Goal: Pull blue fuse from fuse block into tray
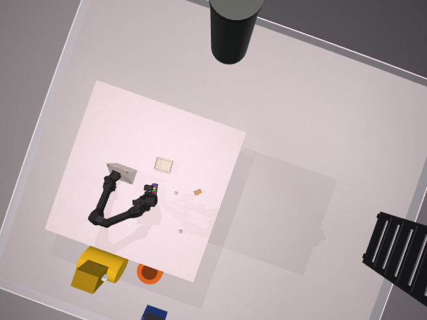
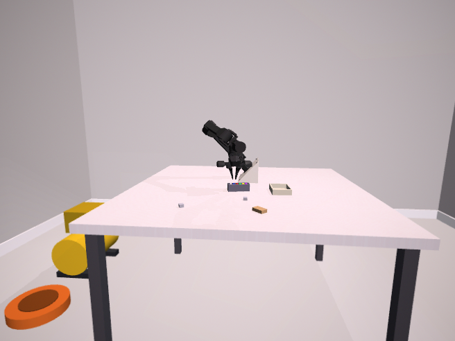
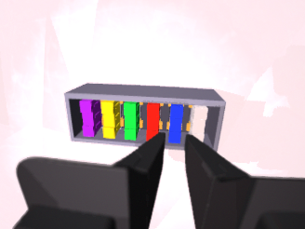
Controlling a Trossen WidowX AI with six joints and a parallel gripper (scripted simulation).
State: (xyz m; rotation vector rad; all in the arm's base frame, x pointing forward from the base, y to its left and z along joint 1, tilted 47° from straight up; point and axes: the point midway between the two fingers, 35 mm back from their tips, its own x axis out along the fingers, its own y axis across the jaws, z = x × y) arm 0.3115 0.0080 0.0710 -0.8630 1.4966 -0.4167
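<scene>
Now: gripper tip 40 mm above the blue fuse. The rest, counted from my gripper tip: tray: 250 mm to the left, 60 mm below, 20 mm behind.
</scene>
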